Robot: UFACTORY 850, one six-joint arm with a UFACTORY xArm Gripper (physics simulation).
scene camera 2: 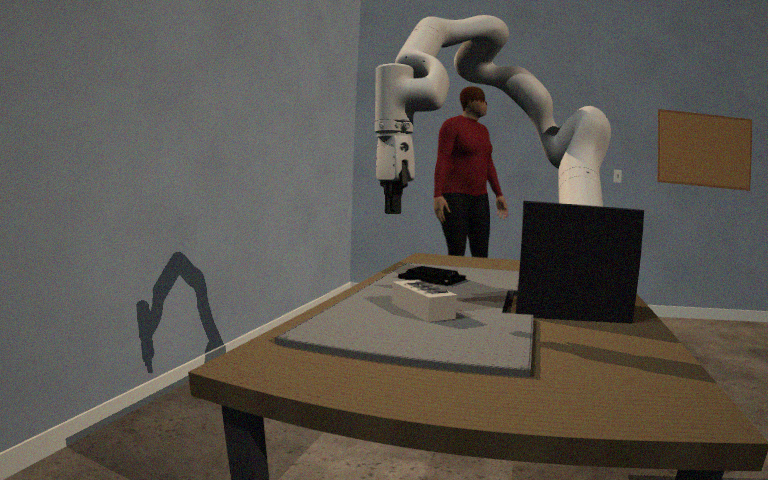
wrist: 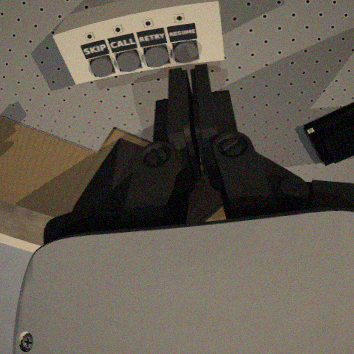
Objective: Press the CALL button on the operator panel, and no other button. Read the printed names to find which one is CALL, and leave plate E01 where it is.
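Note:
The operator panel (scene camera 2: 440, 307) (wrist: 214, 35) is a cream box on the grey perforated board. In the wrist view it bears a row of round grey buttons, printed SKIP, CALL, RETRY and RESUME from left to right. The CALL button (wrist: 128, 61) is second from the left, under its black label (wrist: 123, 42). The RESUME button (wrist: 185, 51) is at the right end. My gripper (scene camera 2: 392, 212) (wrist: 193, 91) is shut and empty, high above the board; in the wrist view its tips show just below the RESUME button. I cannot make out a plate marked E01.
The grey perforated board (scene camera 2: 339, 333) (wrist: 280, 110) lies on the wooden table (scene camera 2: 396, 401) (wrist: 45, 160). A black object (scene camera 2: 431, 275) (wrist: 335, 135) lies on the board beyond the panel. A tall black upright panel (scene camera 2: 580, 260) stands at the right. A person in red (scene camera 2: 465, 155) stands behind the table.

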